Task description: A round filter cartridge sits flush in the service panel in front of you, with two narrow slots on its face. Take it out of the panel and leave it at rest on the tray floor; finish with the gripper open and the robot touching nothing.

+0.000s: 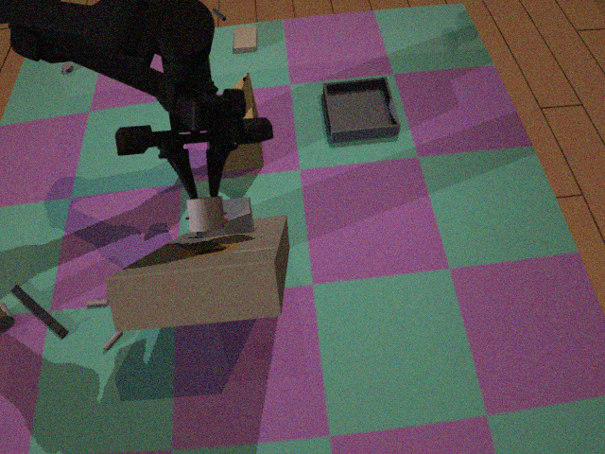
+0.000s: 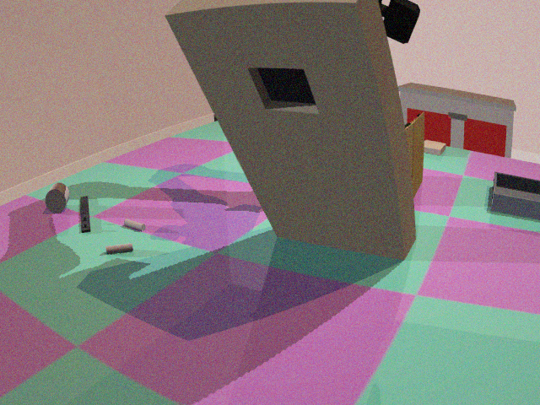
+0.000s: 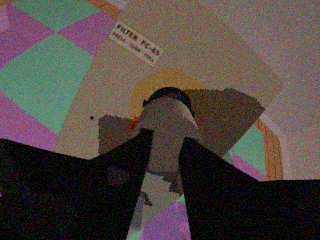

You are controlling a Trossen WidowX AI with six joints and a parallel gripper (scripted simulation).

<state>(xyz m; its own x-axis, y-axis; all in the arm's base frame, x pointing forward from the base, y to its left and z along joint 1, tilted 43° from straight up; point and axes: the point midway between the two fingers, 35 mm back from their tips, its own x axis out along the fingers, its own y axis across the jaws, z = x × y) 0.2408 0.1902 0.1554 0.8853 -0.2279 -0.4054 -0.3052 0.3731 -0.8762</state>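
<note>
The tan service panel box lies 11 cm below my gripper tip and 2 cm ahead of it. Round my gripper tip: beige block: 68 cm behind, 27 cm below, 7 cm to the right; round filter cartridge: 1 cm below, 1 cm ahead; dark grey tray: 40 cm behind, 27 cm below, 23 cm to the left.
</note>
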